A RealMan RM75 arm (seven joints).
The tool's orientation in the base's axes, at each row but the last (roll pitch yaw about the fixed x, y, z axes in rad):
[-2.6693 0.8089 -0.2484]
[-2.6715 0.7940 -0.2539]
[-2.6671 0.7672 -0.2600]
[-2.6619 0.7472 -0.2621]
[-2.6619 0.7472 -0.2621]
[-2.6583 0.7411 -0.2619]
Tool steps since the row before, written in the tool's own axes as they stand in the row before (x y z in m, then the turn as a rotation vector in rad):
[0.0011 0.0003 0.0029 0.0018 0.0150 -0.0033]
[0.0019 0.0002 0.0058 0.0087 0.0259 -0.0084]
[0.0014 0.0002 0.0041 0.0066 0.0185 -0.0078]
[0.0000 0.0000 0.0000 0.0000 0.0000 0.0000]
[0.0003 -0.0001 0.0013 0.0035 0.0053 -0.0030]
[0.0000 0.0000 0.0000 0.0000 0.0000 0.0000]
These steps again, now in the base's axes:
[-0.0009 0.0013 -0.0027 -0.0052 -0.0140 -0.0040]
[-0.0017 0.0030 -0.0050 -0.0038 -0.0268 -0.0092]
[-0.0011 0.0020 -0.0037 -0.0016 -0.0203 -0.0057]
[0.0000 0.0000 0.0000 0.0000 0.0000 0.0000]
[-0.0003 0.0008 -0.0010 0.0010 -0.0066 -0.0022]
[0.0000 0.0000 0.0000 0.0000 0.0000 0.0000]

